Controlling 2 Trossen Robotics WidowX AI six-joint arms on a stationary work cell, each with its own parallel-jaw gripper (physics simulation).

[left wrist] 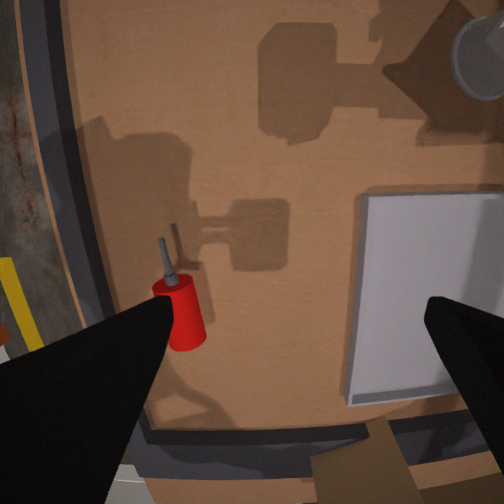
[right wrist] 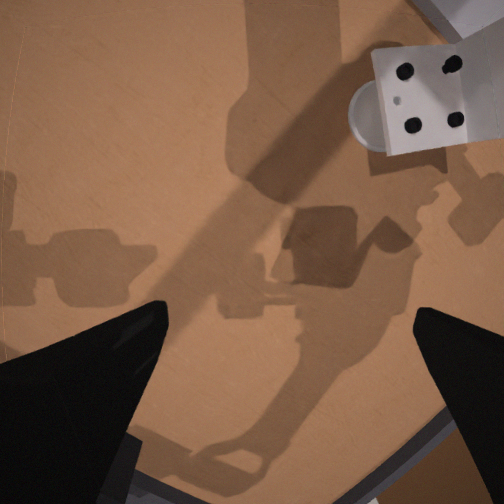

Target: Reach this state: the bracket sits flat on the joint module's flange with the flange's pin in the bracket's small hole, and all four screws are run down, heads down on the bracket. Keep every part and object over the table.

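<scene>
In the right wrist view a grey bracket (right wrist: 425,102) sits on top of the round joint module (right wrist: 367,122) at the upper right. Four black screw heads show in the bracket, and a small grey dot shows at its small hole (right wrist: 397,100). My right gripper (right wrist: 290,312) is open and empty, above bare table well below and left of the bracket. In the left wrist view my left gripper (left wrist: 300,305) is open and empty. A red-handled screwdriver (left wrist: 180,307) lies on the table beside its left fingertip. The joint module's edge shows at the top right (left wrist: 477,57).
A flat grey tray (left wrist: 425,295) lies under my left gripper's right finger. The table's dark rim (left wrist: 65,165) runs down the left side and along the bottom of the left wrist view. A grey tray corner (right wrist: 460,15) shows at the top right of the right wrist view.
</scene>
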